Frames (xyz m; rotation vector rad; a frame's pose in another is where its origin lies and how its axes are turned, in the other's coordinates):
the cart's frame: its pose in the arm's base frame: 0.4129 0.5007 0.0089 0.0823 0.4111 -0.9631
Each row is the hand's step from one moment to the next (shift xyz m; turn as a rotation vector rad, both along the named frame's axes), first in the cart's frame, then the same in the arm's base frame.
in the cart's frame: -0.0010 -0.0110 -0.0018 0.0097 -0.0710 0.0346
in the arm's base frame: -0.0100 -0.0051 0.0000 -0.0422 -0.0569 0.0362
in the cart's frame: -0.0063 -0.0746 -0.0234 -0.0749 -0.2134 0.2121
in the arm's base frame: -0.0707 -0.0321 -0.0108 -0.1462 -0.1168 0.2472
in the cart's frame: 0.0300 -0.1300 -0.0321 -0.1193 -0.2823 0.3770
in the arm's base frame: -0.1002 -0.0901 -0.0262 -0.1742 -0.1627 0.4234
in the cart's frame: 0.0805 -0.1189 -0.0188 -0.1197 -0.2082 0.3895
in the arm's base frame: -0.0618 -0.1264 -0.0342 -0.1105 -0.1229 0.4267
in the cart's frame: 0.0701 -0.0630 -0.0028 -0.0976 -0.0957 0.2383
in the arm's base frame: -0.0169 -0.0902 -0.0218 -0.0541 -0.0380 0.2666
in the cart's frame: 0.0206 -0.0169 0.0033 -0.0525 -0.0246 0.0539
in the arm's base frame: -0.0024 -0.0266 -0.0028 -0.0299 0.0134 0.0721
